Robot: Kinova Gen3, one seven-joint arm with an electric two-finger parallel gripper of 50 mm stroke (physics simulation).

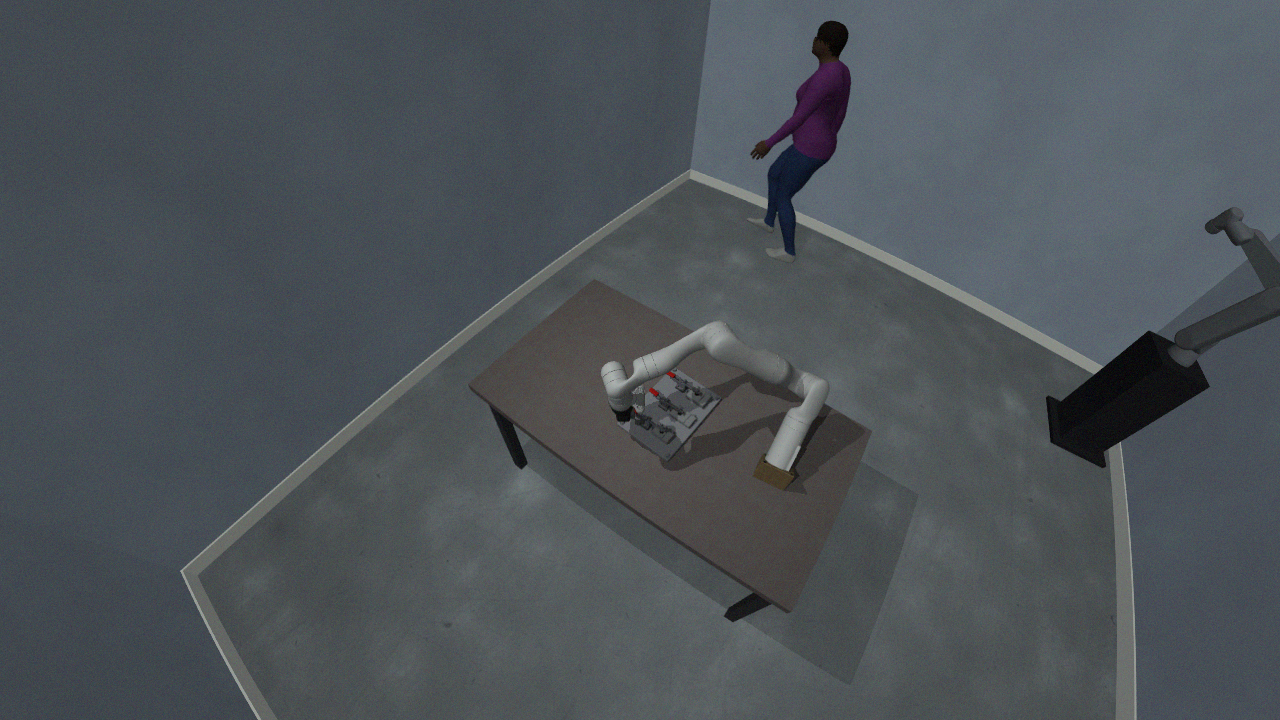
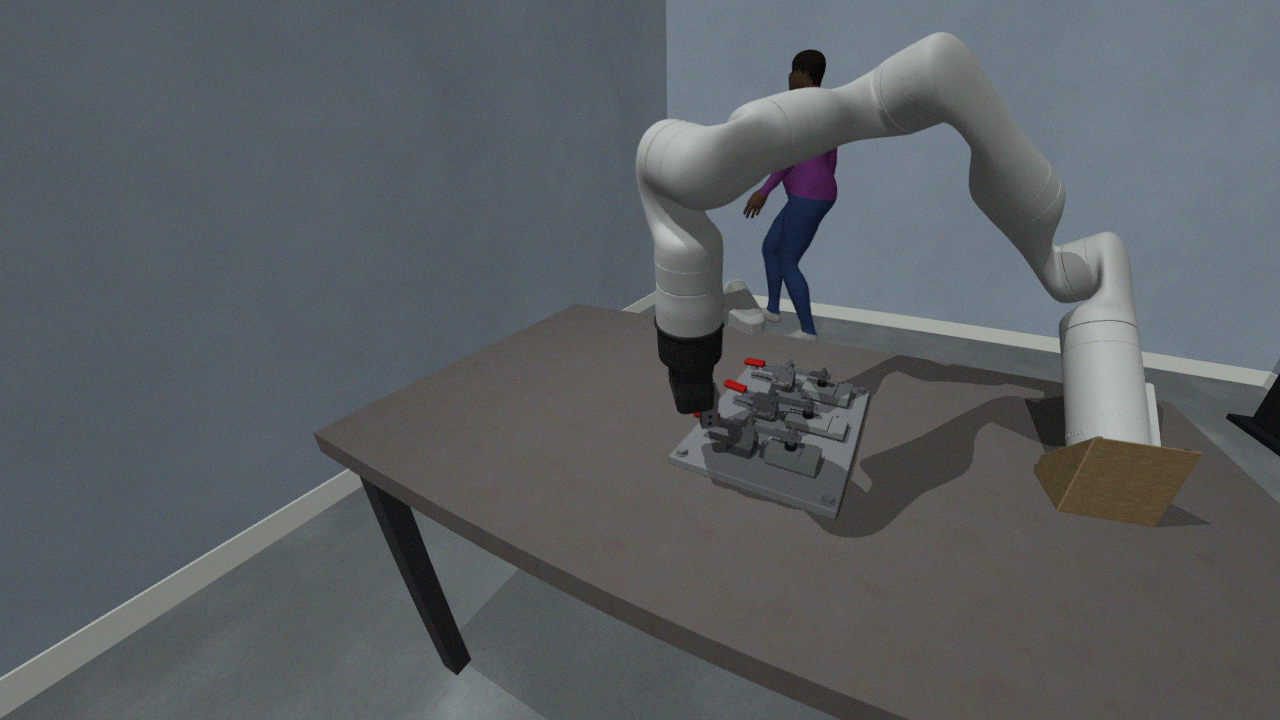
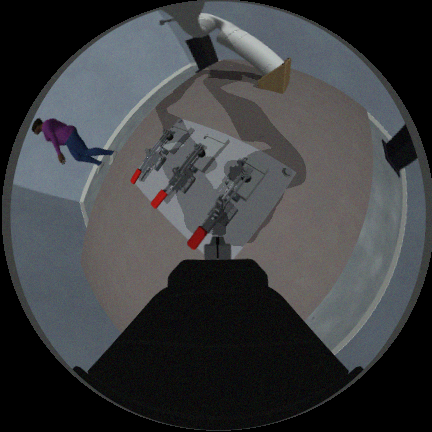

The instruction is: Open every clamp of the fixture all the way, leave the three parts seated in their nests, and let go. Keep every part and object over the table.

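Frame: origin at the arm's base, x ahead, y left, z up, level; millimetres.
Where they show: gripper, between the fingertips: point(image 1: 632, 417) point(image 2: 708, 423) point(image 3: 217, 243); arm's base, origin of its link: point(image 1: 776, 463) point(image 2: 1107, 453) point(image 3: 273, 67).
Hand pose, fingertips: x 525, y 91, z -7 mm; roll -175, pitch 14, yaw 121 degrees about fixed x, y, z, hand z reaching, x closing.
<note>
Things, the pixels of their top centre, and the offset from my fingertips. "spot": a spot on its surface instead. Level surfaces: height alone.
- middle clamp's handle, a spot on its surface: point(image 2: 734, 385) point(image 3: 158, 199) spot: 8 mm back, 137 mm right, 7 mm down
- far clamp's handle, a spot on its surface: point(image 2: 754, 362) point(image 3: 135, 175) spot: 23 mm back, 245 mm right, 10 mm down
- middle part, centre of its top: point(image 2: 817, 419) point(image 3: 205, 148) point(image 1: 682, 415) 145 mm back, 121 mm right, 34 mm down
- far part, centre of its top: point(image 2: 827, 386) point(image 3: 172, 134) point(image 1: 698, 395) 157 mm back, 231 mm right, 29 mm down
- table, height of its surface: 65 mm down
The grey fixture plate point(image 1: 682, 440) point(image 2: 769, 490) point(image 3: 272, 200) lies on the table and bears three toggle clamps with red handles. The near clamp's handle point(image 3: 197, 238) lies low, as do the middle clamp's handle point(image 2: 734, 385) point(image 3: 158, 199) and the far clamp's handle point(image 2: 754, 362) point(image 3: 135, 176). The clamp arms reach over the near part point(image 2: 793, 457) point(image 3: 254, 184), the middle part point(image 2: 827, 428) and the far part point(image 2: 837, 394); the parts look seated. My gripper point(image 2: 708, 420) point(image 3: 217, 243) is shut and empty, pointing down right beside the near handle. Whether it touches the handle I cannot tell.
The table point(image 1: 554, 358) point(image 2: 537, 429) point(image 3: 320, 150) carries my arm's base on a wooden block point(image 1: 774, 474) point(image 2: 1118, 479) point(image 3: 277, 80). A person point(image 1: 819, 116) point(image 2: 810, 179) point(image 3: 60, 131) stands beyond the table. Another arm stands on a black pedestal point(image 1: 1123, 394).
</note>
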